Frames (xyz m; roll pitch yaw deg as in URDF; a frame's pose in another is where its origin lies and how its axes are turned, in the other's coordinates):
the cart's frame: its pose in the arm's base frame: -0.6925 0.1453 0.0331 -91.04 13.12 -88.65
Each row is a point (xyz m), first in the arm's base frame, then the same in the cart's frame.
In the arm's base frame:
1: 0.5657 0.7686 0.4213
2: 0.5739 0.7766 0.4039
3: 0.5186 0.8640 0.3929
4: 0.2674 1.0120 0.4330
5: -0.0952 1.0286 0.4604
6: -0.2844 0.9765 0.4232
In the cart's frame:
1: -0.6661 -0.2664 1.2679
2: -0.6698 -0.2478 1.2766
3: -0.7536 -0.2160 1.2240
4: -0.9126 -0.2157 0.9763
5: -0.9433 -0.2301 0.6139
6: -0.8885 -0.2012 0.4240

